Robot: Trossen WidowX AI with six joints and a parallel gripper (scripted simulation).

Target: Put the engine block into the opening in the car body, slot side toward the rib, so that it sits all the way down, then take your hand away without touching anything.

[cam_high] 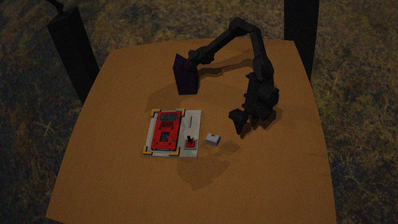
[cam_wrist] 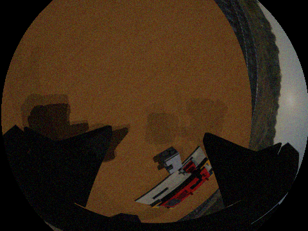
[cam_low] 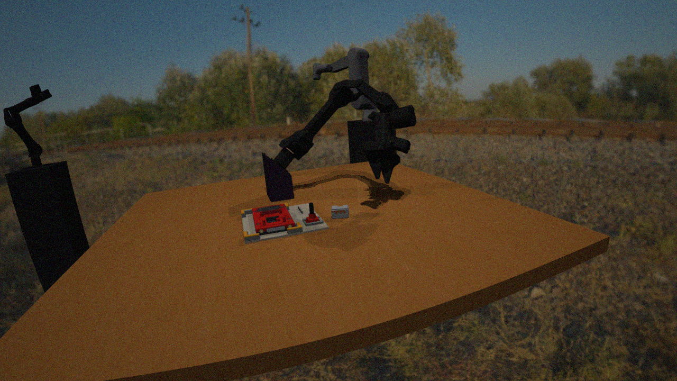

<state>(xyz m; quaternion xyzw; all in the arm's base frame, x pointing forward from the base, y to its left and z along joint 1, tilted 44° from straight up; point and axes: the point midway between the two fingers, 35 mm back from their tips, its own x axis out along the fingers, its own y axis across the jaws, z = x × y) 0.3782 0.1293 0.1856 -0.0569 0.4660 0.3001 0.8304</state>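
My gripper tip is 4 cm past the engine block, 13 cm to the left of it and 7 cm above it.
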